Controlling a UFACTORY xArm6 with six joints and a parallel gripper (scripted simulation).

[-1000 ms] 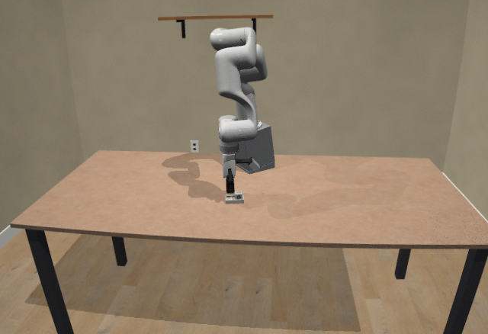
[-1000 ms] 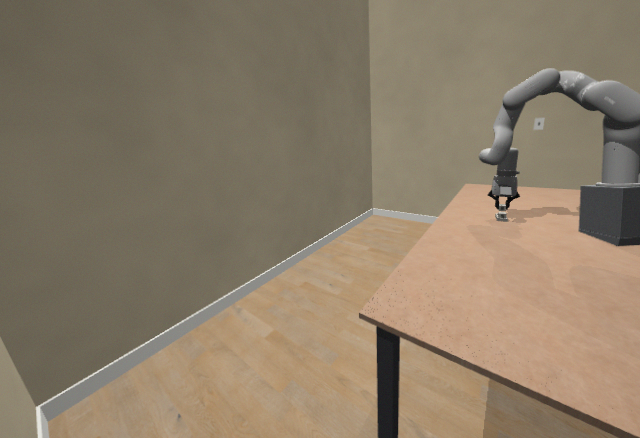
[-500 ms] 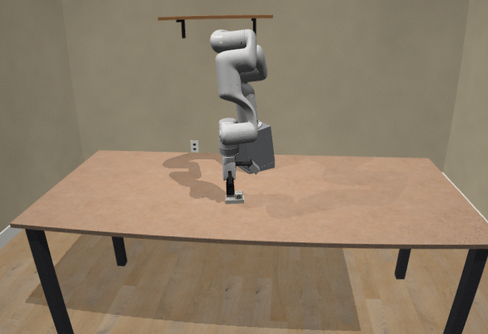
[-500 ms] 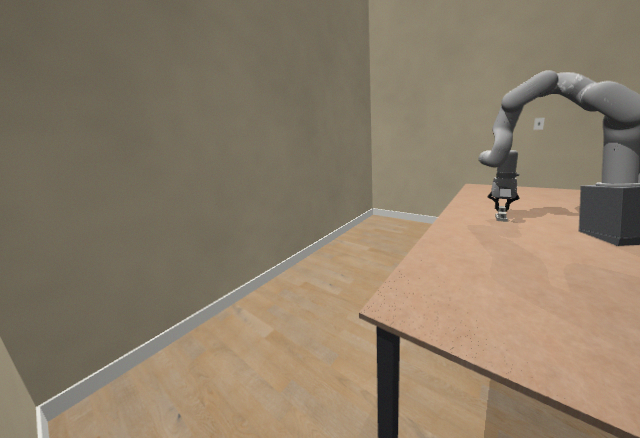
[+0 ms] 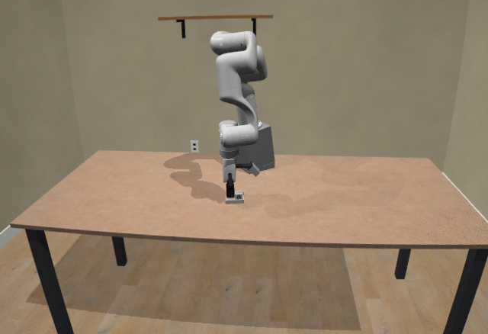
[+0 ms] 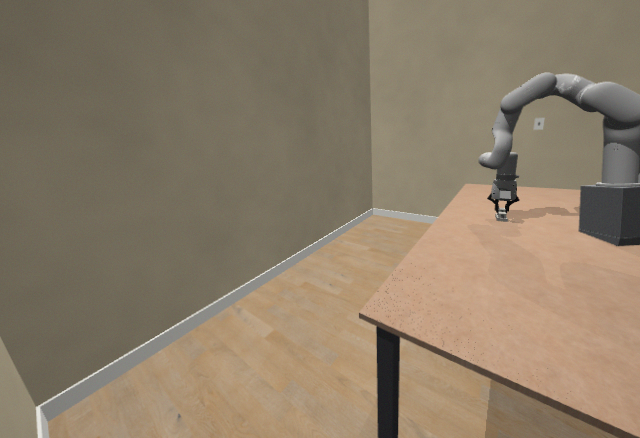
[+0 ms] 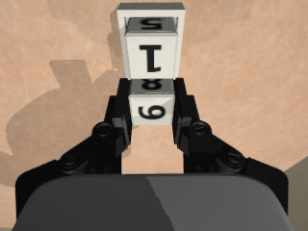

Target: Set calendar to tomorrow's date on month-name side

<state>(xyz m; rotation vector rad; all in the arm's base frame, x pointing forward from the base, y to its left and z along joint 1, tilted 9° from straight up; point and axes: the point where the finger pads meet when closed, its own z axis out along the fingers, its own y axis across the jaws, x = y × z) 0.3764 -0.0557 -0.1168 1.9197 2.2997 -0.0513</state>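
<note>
Now: hand 4 cm above the calendar tray and 2 cm to the right of it.
</note>
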